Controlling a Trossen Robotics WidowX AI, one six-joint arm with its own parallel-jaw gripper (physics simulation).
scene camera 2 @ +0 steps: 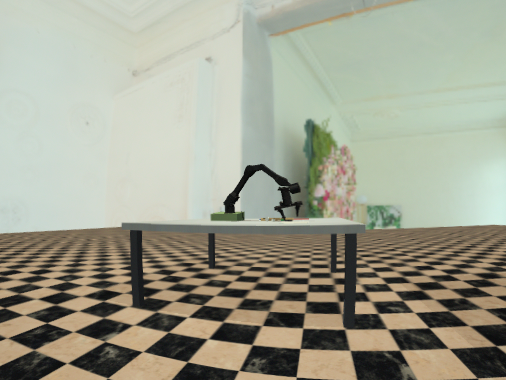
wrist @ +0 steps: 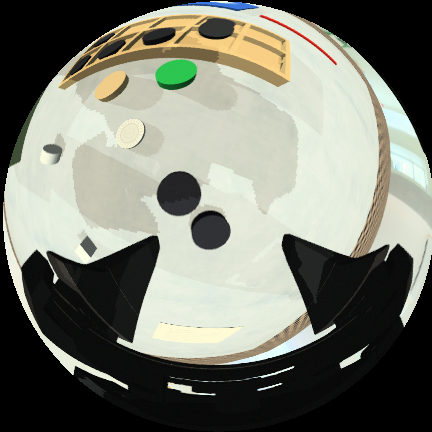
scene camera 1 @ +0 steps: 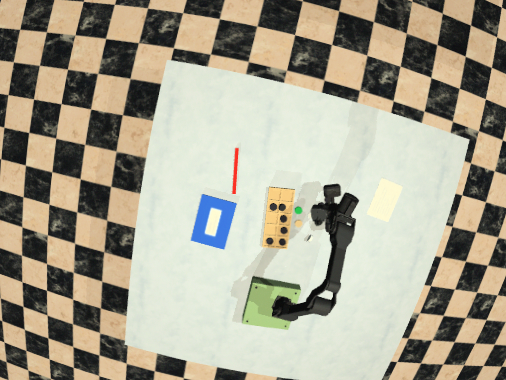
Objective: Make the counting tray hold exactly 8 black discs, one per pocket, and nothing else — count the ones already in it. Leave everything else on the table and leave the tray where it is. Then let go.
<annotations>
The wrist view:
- my gripper
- tan counting tray
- green disc: on the table
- tan disc: on the table
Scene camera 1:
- my gripper
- tan counting tray
</annotations>
